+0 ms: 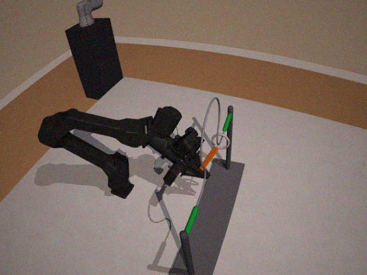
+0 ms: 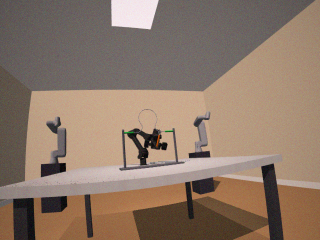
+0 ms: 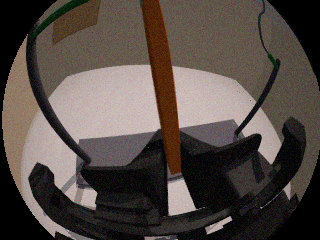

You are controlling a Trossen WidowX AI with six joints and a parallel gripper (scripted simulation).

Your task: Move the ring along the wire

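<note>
Now: gripper tip 9 cm below the ring with orange handle, 2 cm to the right of it and 1 cm short of it.
</note>
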